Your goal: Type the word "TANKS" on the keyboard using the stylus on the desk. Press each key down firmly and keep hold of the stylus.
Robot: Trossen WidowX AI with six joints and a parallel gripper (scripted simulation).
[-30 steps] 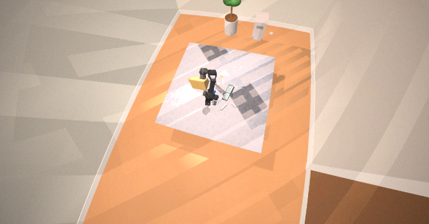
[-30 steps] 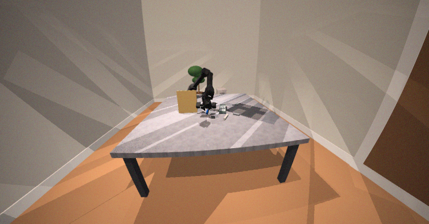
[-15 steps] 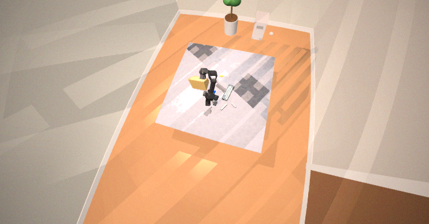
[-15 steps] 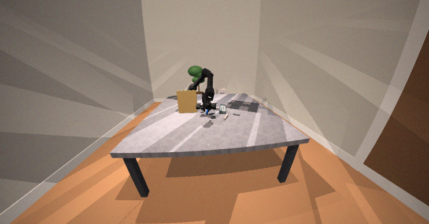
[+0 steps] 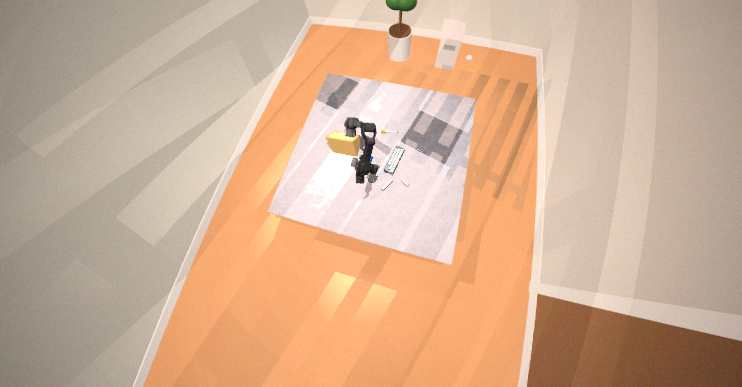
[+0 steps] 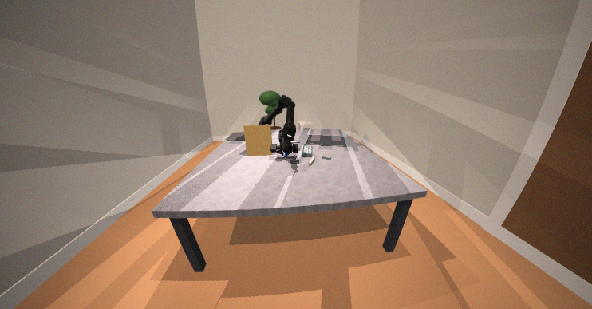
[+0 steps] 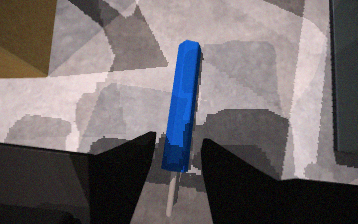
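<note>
The blue stylus lies 1 cm to the right of my gripper tip and 1 cm below it. Round my gripper tip: grey stylus tip (4 cm to the right, 1 cm below, 1 cm behind).
</note>
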